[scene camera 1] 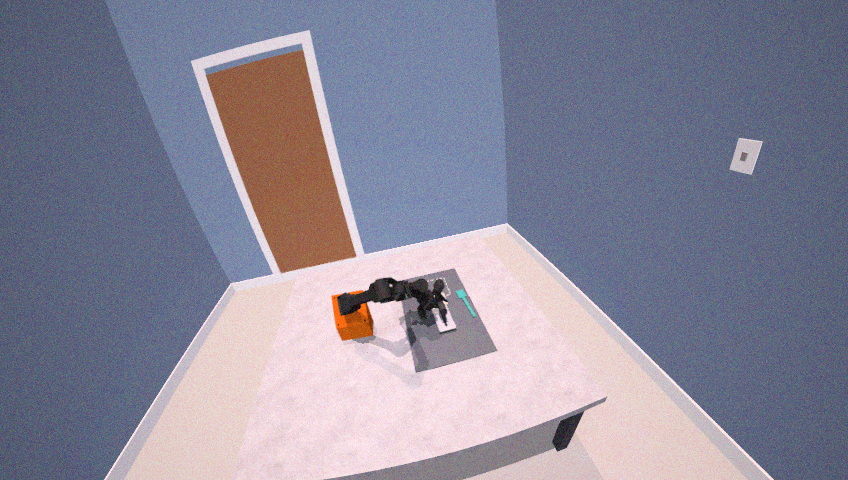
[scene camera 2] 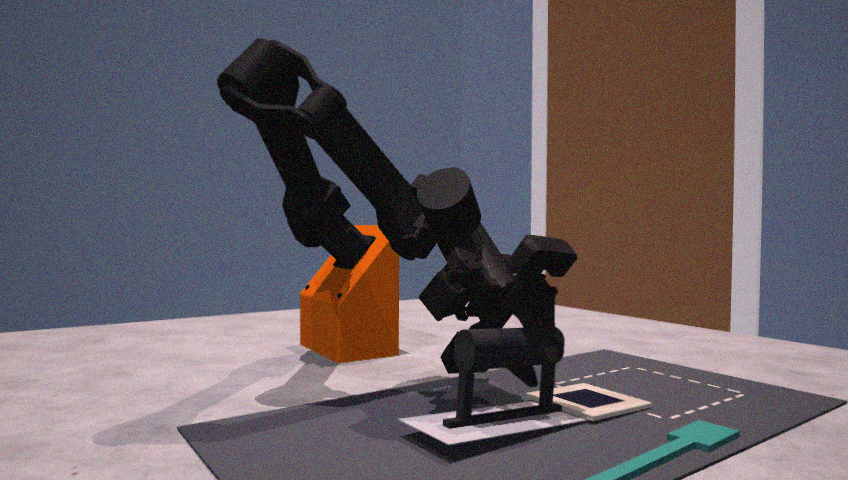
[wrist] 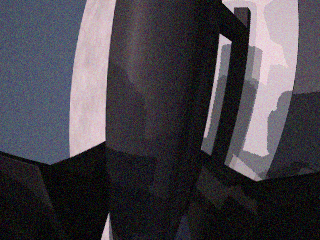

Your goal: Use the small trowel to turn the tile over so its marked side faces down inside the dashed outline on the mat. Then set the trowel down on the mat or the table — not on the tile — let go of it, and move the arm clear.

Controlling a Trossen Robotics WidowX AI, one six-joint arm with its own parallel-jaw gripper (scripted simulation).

Observation:
I see my gripper (scene camera 2: pixel 543 375), a tile (scene camera 2: pixel 593 403) and a grey mat (scene camera 2: pixel 363 429).
My gripper also shows in the wrist view (wrist: pixel 152 144). The grey mat shows as well in scene camera 1 (scene camera 1: pixel 431 348).

